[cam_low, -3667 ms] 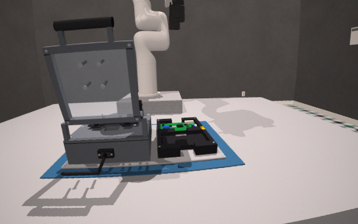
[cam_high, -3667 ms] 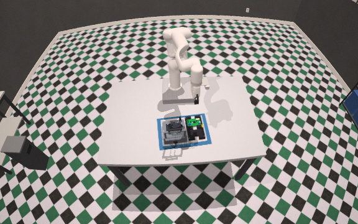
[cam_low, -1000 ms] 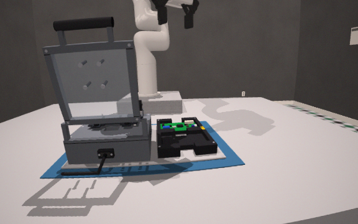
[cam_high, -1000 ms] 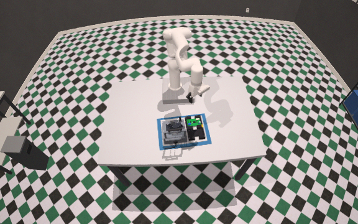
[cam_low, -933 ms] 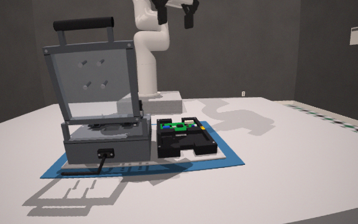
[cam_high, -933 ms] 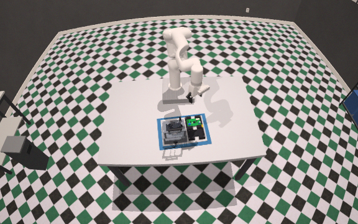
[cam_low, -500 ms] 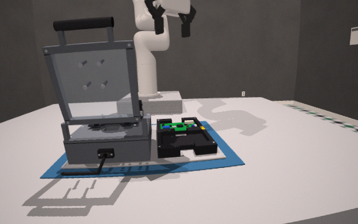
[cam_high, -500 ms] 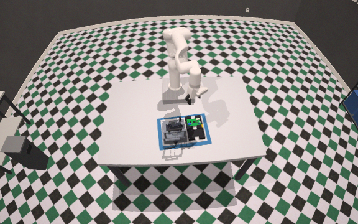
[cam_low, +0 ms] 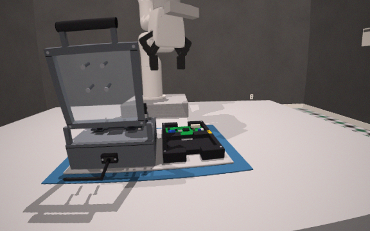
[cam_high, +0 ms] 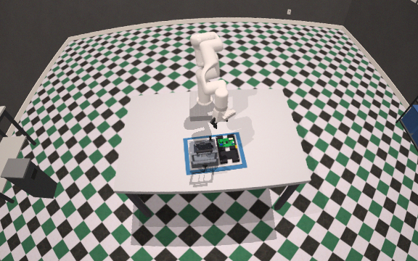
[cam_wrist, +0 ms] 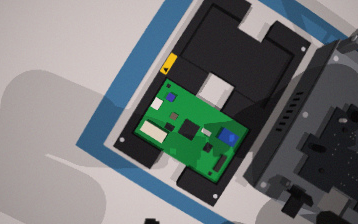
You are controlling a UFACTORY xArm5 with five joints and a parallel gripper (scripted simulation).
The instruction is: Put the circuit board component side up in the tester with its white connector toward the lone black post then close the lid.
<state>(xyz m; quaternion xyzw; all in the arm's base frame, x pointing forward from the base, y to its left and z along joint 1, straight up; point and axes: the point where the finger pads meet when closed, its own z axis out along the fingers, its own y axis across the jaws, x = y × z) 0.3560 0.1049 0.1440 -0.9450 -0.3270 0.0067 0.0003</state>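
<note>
The green circuit board is 18 cm below my hand, 4 cm to the left of it and 3 cm ahead of it. From my hand the other things lie so: black block: 11 cm below, 7 cm to the right, 4 cm ahead; clear lid: 23 cm ahead, 11 cm to the right, 2 cm below; grey tester: 13 cm ahead, 9 cm below, 8 cm to the right.
</note>
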